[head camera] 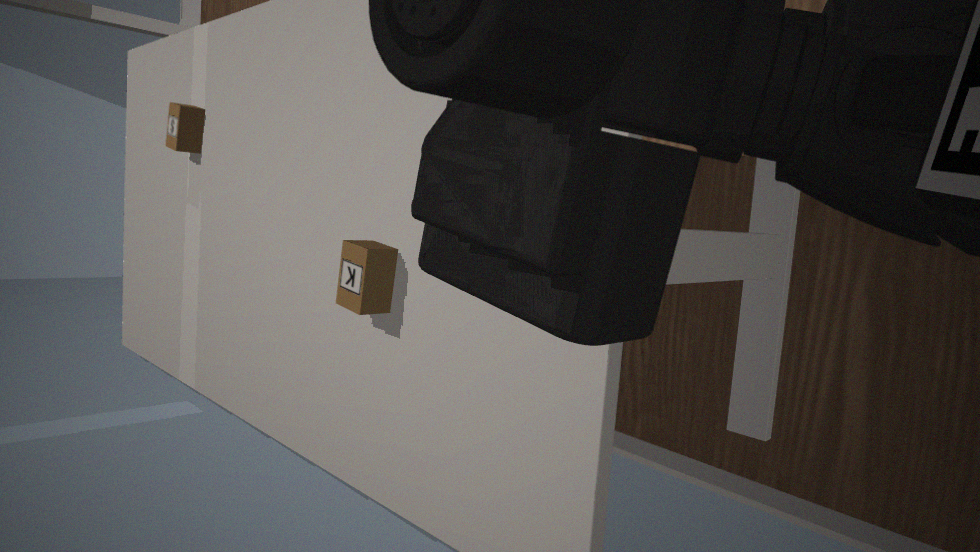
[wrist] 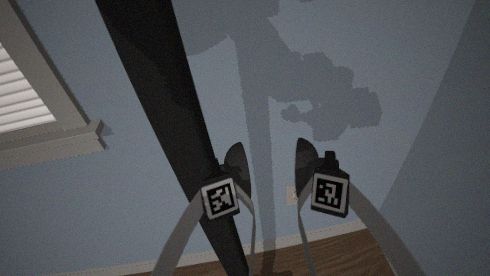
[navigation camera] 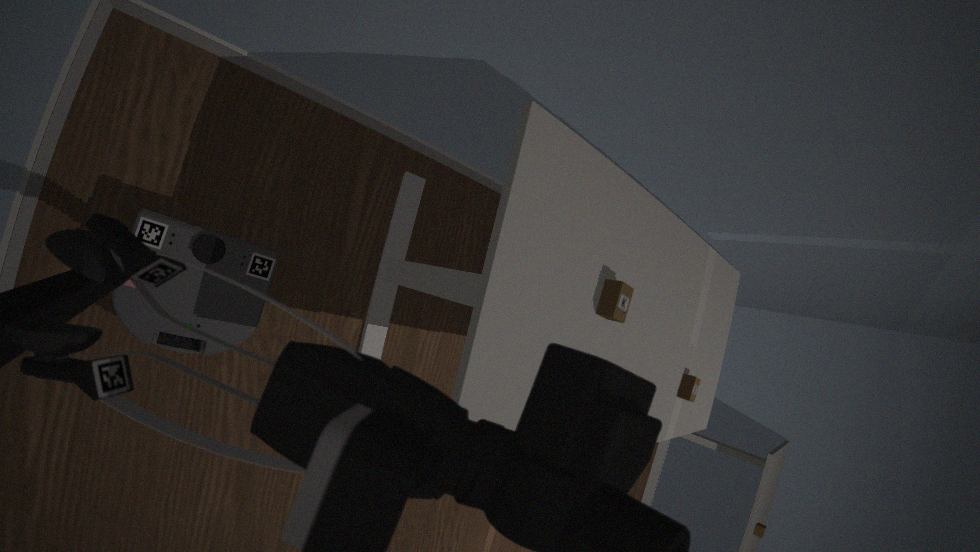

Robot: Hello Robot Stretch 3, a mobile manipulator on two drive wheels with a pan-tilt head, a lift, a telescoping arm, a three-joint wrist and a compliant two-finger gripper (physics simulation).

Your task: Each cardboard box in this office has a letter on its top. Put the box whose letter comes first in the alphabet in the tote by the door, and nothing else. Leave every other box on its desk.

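Frame: origin at the robot's base, x ahead, y left, z up, level; centimetres.
Seen in the pictures: gripper, fingertip midpoint: [wrist: 270,160] [navigation camera: 40,279]; robot's base at its link origin: [navigation camera: 209,247].
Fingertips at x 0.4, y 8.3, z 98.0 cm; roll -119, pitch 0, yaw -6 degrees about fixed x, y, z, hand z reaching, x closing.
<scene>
Offsets run from my fingertips to a thing's top centre. "spot": to the spot under its first point. Level surfaces: height alone.
A cardboard box with the letter K @(dx +17.6, dy -88.5, dz -20.9 cm) [head camera: 366,277] [navigation camera: 613,301] stands on the white desk @(dz -25.9 cm) [head camera: 288,171] [navigation camera: 562,219]. A second box @(dx +0.3, dy -156.8, dz -20.9 cm) [head camera: 185,128] [navigation camera: 688,386] stands near the desk's far end; its small letter looks like an S. A third, tiny box [navigation camera: 759,530] shows on another surface at the lower right of the navigation view; its letter cannot be read. My gripper [navigation camera: 70,296] [wrist: 270,160] is open and empty, over the base side and away from the desk. Its fingers do not show in the head view, where the dark wrist hides part of the desk. The tote does not show.
My base [navigation camera: 229,298] stands on the wood floor beside the desk's white leg frame [head camera: 754,342] [navigation camera: 390,267]. A blue wall [wrist: 350,30] with a window @(spot: dx -43.7, dy +30.5, dz -5.3 cm) [wrist: 25,95] and an outlet @(dx +12.3, dy +33.6, dz -52.2 cm) [wrist: 291,195] is ahead of the fingers. My dark mast [wrist: 165,100] crosses the wrist view.
</scene>
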